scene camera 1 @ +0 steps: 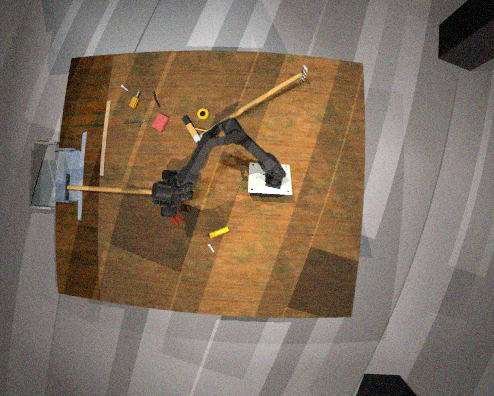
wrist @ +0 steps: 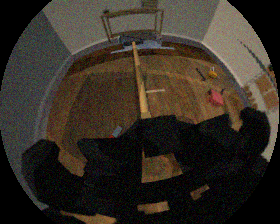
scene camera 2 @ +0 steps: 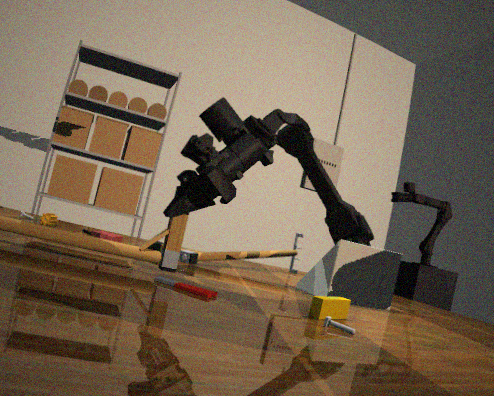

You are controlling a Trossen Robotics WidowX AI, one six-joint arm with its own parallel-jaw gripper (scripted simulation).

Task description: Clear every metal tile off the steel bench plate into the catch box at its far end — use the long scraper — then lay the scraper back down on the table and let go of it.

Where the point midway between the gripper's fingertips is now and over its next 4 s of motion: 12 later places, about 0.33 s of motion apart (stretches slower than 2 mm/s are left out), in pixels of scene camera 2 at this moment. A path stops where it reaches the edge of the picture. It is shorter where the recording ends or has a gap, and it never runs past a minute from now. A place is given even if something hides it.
My gripper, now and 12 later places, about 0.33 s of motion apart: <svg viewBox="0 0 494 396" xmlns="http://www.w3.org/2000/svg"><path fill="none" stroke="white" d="M166 215L175 217L184 219L194 222L202 224L210 228L217 229L224 232L226 233L224 232L223 232L222 232L220 231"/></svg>
